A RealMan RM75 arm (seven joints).
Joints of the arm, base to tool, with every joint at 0 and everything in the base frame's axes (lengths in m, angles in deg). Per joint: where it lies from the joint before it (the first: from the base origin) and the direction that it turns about. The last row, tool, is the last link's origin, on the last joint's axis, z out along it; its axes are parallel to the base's.
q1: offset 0 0 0.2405 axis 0 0 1
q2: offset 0 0 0 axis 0 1 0
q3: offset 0 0 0.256 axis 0 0 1
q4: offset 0 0 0 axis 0 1 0
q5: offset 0 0 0.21 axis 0 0 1
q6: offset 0 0 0 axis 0 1 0
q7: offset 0 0 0.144 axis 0 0 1
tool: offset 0 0 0
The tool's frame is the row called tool.
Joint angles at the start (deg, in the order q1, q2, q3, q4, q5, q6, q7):
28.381, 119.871, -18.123, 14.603, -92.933, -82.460, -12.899
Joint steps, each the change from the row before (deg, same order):
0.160, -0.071, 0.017, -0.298, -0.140, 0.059, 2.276
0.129, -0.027, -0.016, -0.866, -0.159, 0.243, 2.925
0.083, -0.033, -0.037, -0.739, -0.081, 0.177, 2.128
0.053, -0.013, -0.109, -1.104, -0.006, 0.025, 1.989
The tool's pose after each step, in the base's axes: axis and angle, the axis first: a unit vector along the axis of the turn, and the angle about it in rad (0 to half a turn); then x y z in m. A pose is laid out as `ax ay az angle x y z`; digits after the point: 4 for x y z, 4 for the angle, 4 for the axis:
-0.9385 -0.0076 0.3451 2.1918 0.2618 0.2739 -0.0873
-0.9364 0.0088 0.3510 2.2065 0.2632 0.2765 -0.0855
-0.9349 0.0201 0.3545 2.2160 0.2646 0.2786 -0.0838
-0.9337 0.0274 0.3570 2.2212 0.2664 0.2813 -0.0810

